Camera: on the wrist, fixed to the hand. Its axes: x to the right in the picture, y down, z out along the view.
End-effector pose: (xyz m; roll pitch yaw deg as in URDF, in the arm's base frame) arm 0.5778 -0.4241 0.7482 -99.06 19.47 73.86
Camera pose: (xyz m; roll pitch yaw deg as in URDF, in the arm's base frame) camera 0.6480 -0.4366 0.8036 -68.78 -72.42 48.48
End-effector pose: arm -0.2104 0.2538 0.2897 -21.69 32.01 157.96
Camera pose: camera -0.1475 0.3027 0.2473 -34.50 -6.23 67.75
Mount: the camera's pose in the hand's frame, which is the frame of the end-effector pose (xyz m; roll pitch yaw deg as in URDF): -0.0114 -0.0429 -0.0786 -3.69 16.48 -93.62
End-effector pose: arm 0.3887 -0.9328 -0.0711 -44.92 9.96 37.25
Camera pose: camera 0.4283 -1.0106 -0.0941 -12.12 -28.57 -51.28
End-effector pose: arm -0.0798 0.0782 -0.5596 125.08 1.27 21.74
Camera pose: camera -0.1231 0.1567 -0.5493 -178.30 38.22 117.16
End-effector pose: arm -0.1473 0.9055 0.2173 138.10 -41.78 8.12
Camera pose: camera -0.1873 0.9851 0.2320 133.55 21.07 83.22
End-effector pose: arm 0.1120 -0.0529 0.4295 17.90 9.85 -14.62
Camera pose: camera 0.0824 -0.0624 0.3448 -16.78 33.05 -115.36
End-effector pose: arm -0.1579 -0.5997 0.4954 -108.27 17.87 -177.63
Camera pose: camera -0.1696 -0.5389 0.5611 -99.36 -75.50 -170.60
